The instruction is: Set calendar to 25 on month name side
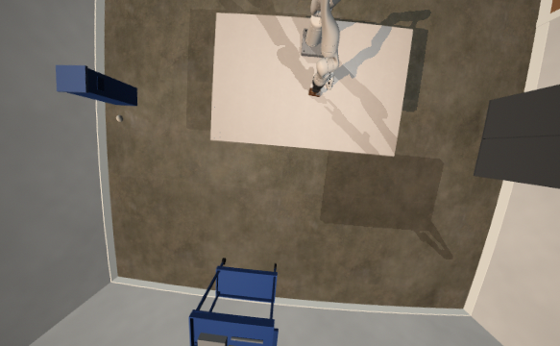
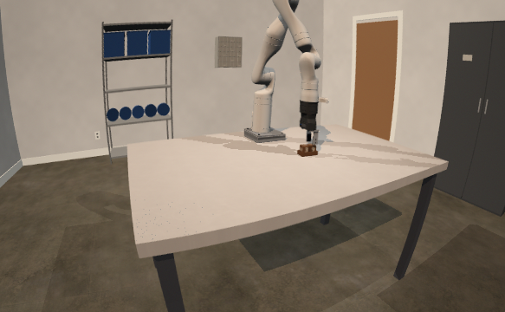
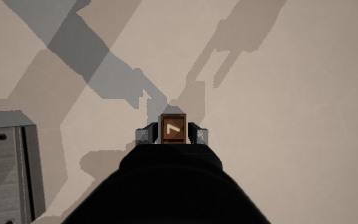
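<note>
Now: hand 40 mm above the brown cube, 30 mm to the left of it and 10 mm past it. Also, from my hand: tray 60 mm below, 20 mm to the right.
</note>
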